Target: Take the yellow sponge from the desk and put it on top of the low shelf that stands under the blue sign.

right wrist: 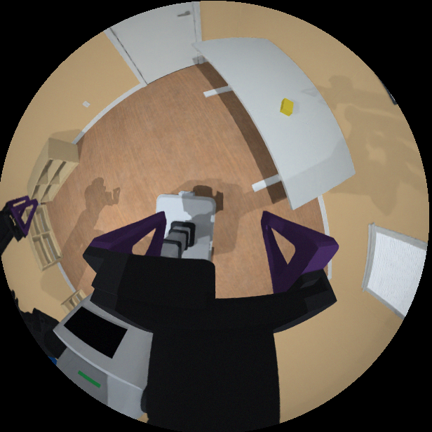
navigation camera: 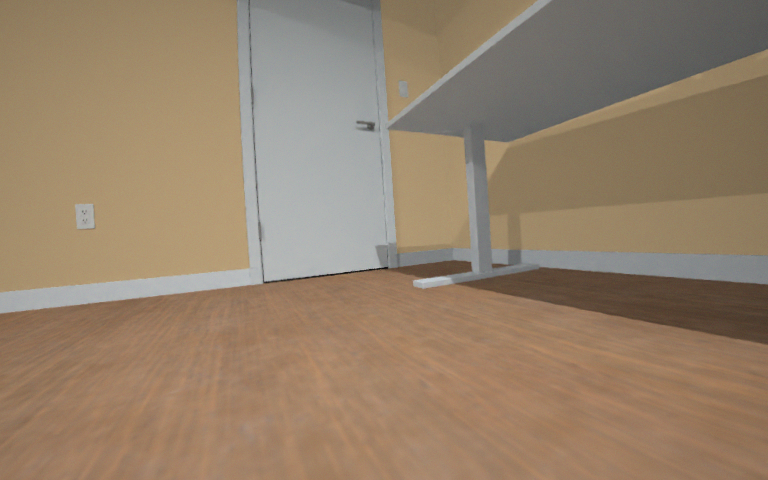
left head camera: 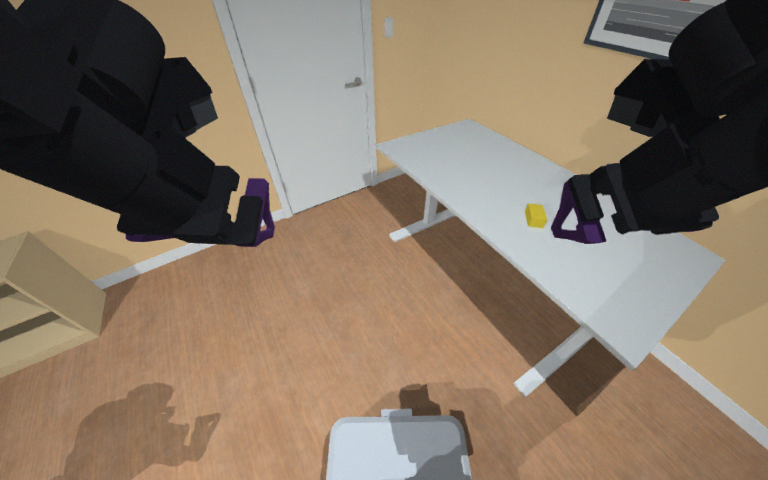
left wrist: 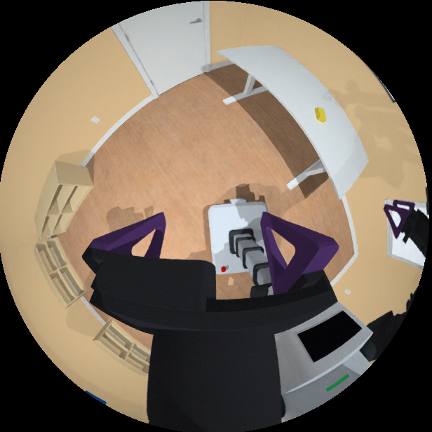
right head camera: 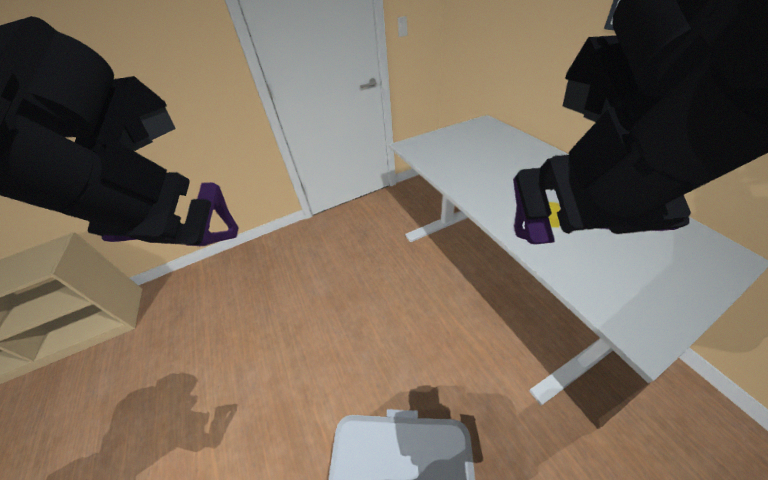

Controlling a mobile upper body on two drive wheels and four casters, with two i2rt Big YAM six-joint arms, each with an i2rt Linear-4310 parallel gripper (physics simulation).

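Frame: origin at the left arm's base, x left, y down, z back, level; millimetres.
Seen in the pictures: left gripper, fingertip midpoint: (left head camera: 235, 230) (right head camera: 205, 231); right gripper, fingertip midpoint: (left head camera: 588, 228) (right head camera: 557, 227).
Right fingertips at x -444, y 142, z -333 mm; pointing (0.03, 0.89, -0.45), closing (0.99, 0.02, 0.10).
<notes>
A point is followed by its place in that frame.
A yellow sponge (left head camera: 535, 215) {x -812, y 645, z -927 mm} (right head camera: 553, 215) {x -824, y 645, z -918 mm} (left wrist: 320, 115) (right wrist: 286, 107) lies on the white desk (left head camera: 453, 155) {x -586, y 690, z -1500 mm} (right head camera: 617, 271) {x -973, y 690, z -678 mm} (left wrist: 287, 75) (right wrist: 240, 65), partly hidden by the right gripper in the right head view. My right gripper (left head camera: 577, 212) {x -444, y 142, z -333 mm} (right head camera: 532, 209) (right wrist: 213, 216) is open and empty, raised in front of the desk. My left gripper (left head camera: 260, 212) (right head camera: 215, 215) {x -7, y 138, z -336 mm} (left wrist: 212, 217) is open and empty, raised over the floor to the left. A strip of blue sign (left wrist: 96, 397) (right wrist: 53, 360) shows at the lower left rim, near a low shelf (left wrist: 102, 332) in the left wrist view.
Another tan shelf (left head camera: 62, 277) {x 1701, y 1071, z -951 mm} (right head camera: 101, 271) {x 1704, y 1053, z -957 mm} (left wrist: 72, 173) (right wrist: 63, 150) stands at the left wall. A white door (left head camera: 300, 101) {x 355, y 539, z -1986 mm} (navigation camera: 317, 141) {x 286, y 613, z -2028 mm} is ahead. The desk's leg and foot (navigation camera: 480, 203) {x -546, y 1072, z -1688 mm} stand at the right in the navigation view. My light grey base (left head camera: 362, 447) {x -93, y 1150, z -215 mm} (right head camera: 368, 447) {x -103, y 1150, z -211 mm} shows below.
</notes>
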